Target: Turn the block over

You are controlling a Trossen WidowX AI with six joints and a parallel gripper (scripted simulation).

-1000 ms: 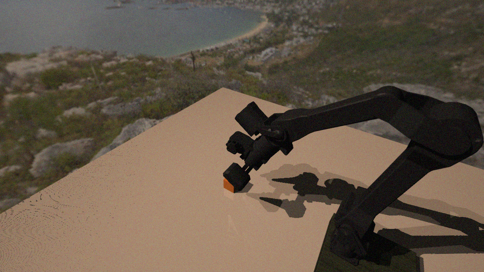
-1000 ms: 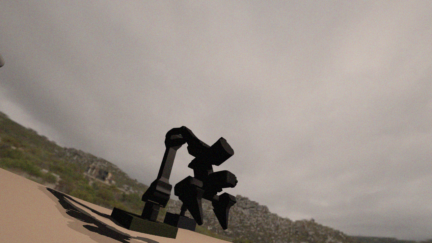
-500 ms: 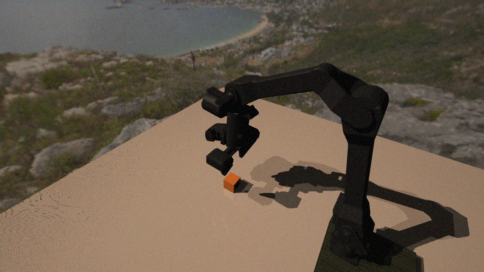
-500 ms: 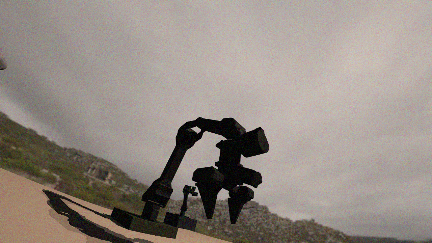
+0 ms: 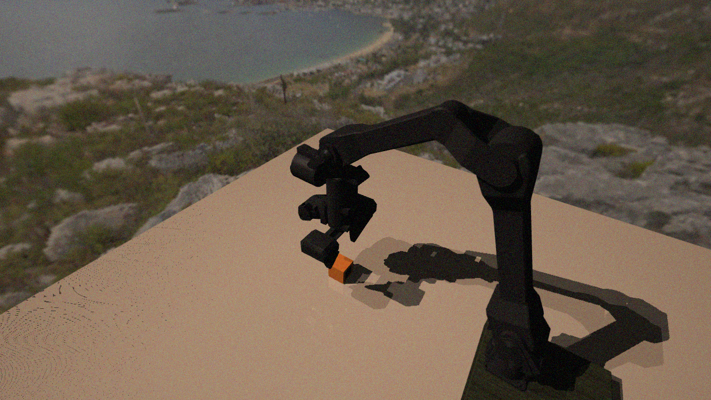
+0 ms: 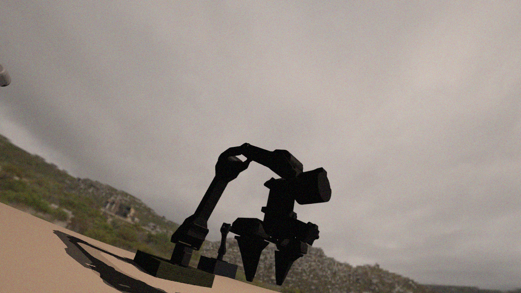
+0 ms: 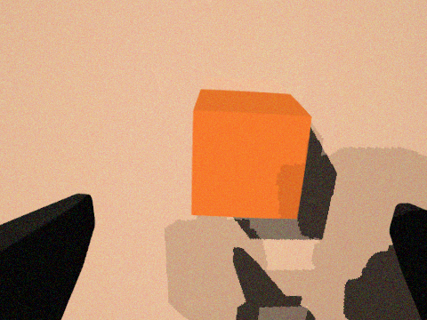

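Now: gripper tip 1 cm past the orange block and 5 cm above it.
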